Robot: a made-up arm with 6 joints. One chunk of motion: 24 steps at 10 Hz.
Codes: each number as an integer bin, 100 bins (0 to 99) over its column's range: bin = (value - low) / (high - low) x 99, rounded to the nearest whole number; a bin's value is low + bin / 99 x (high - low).
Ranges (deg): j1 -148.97..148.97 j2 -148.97..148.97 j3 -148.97..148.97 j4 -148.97..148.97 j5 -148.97..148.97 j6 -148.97..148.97
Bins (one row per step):
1: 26 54 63 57 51 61
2: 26 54 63 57 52 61
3: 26 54 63 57 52 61
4: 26 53 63 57 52 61
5: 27 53 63 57 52 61
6: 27 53 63 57 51 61
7: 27 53 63 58 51 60
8: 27 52 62 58 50 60
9: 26 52 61 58 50 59
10: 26 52 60 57 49 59
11: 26 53 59 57 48 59
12: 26 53 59 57 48 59
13: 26 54 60 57 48 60
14: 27 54 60 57 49 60
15: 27 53 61 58 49 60
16: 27 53 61 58 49 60
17: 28 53 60 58 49 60
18: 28 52 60 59 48 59
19: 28 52 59 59 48 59
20: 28 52 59 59 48 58
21: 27 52 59 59 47 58
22: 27 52 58 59 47 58
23: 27 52 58 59 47 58
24: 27 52 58 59 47 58
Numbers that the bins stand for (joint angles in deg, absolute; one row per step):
1: -70.72 13.54 40.63 22.57 4.51 34.61
2: -70.72 13.54 40.63 22.57 7.52 34.61
3: -70.72 13.54 40.63 22.57 7.52 34.61
4: -70.72 10.53 40.63 22.57 7.52 34.61
5: -67.71 10.53 40.63 22.57 7.52 34.61
6: -67.71 10.53 40.63 22.57 4.51 34.61
7: -67.71 10.53 40.63 25.58 4.51 31.60
8: -67.71 7.52 37.62 25.58 1.50 31.60
9: -70.72 7.52 34.61 25.58 1.50 28.59
10: -70.72 7.52 31.60 22.57 -1.50 28.59
11: -70.72 10.53 28.59 22.57 -4.51 28.59
12: -70.72 10.53 28.59 22.57 -4.51 28.59
13: -70.72 13.54 31.60 22.57 -4.51 31.60
14: -67.71 13.54 31.60 22.57 -1.50 31.60
15: -67.71 10.53 34.61 25.58 -1.50 31.60
16: -67.71 10.53 34.61 25.58 -1.50 31.60
17: -64.70 10.53 31.60 25.58 -1.50 31.60
18: -64.70 7.52 31.60 28.59 -4.51 28.59
19: -64.70 7.52 28.59 28.59 -4.51 28.59
20: -64.70 7.52 28.59 28.59 -4.51 25.58
21: -67.71 7.52 28.59 28.59 -7.52 25.58
22: -67.71 7.52 25.58 28.59 -7.52 25.58
23: -67.71 7.52 25.58 28.59 -7.52 25.58
24: -67.71 7.52 25.58 28.59 -7.52 25.58

